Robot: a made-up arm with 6 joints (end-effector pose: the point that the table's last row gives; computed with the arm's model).
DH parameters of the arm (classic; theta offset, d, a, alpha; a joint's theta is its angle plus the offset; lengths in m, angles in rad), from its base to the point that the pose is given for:
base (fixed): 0 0.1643 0 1.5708
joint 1: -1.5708 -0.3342 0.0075 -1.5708
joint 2: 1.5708 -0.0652 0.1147 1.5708
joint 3: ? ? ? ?
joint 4: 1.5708 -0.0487 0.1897 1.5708
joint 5: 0 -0.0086 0.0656 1.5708
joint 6: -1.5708 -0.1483 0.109 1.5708
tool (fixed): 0 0.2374 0 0
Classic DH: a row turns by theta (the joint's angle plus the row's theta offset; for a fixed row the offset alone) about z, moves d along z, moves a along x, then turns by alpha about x.
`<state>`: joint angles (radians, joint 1 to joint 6).
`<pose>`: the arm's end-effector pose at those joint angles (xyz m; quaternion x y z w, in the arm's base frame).
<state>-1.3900 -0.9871 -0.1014 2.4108 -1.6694 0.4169</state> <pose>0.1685 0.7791 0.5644 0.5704 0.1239 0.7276 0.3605</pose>
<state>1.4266 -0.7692 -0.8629 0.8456 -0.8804 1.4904</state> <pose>0.1310 0.5215 0.0791 -0.5048 0.0532 0.2757 0.8163</pose>
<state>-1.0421 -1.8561 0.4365 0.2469 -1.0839 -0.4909</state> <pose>-0.2734 0.2026 0.5262 -0.2126 0.0241 0.3408 0.9155</pose>
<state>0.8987 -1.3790 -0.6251 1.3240 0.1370 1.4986</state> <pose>-0.0254 0.6088 0.1836 -0.6385 -0.1202 -0.1573 0.7437</pose>
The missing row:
joint 3: -1.5708 -0.1109 0.384 1.5708
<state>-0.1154 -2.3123 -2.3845 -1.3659 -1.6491 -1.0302</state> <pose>0.5549 0.6924 0.2242 -0.8160 0.4743 -0.0701 0.3228</pose>
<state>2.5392 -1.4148 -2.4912 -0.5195 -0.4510 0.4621</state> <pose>-0.1533 0.2046 0.3592 -0.5034 0.2596 -0.3243 0.7577</pose>
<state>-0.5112 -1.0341 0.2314 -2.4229 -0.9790 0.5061</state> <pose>-0.7275 0.5652 0.4878 0.0963 0.5759 -0.8077 0.0821</pose>
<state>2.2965 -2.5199 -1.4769 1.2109 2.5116 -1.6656</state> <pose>-0.0004 0.4263 -0.2083 0.8060 -0.4131 -0.3210 0.2768</pose>
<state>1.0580 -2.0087 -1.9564 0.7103 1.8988 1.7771</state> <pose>0.1224 0.6035 0.2407 -0.8686 -0.1162 -0.4664 0.1205</pose>
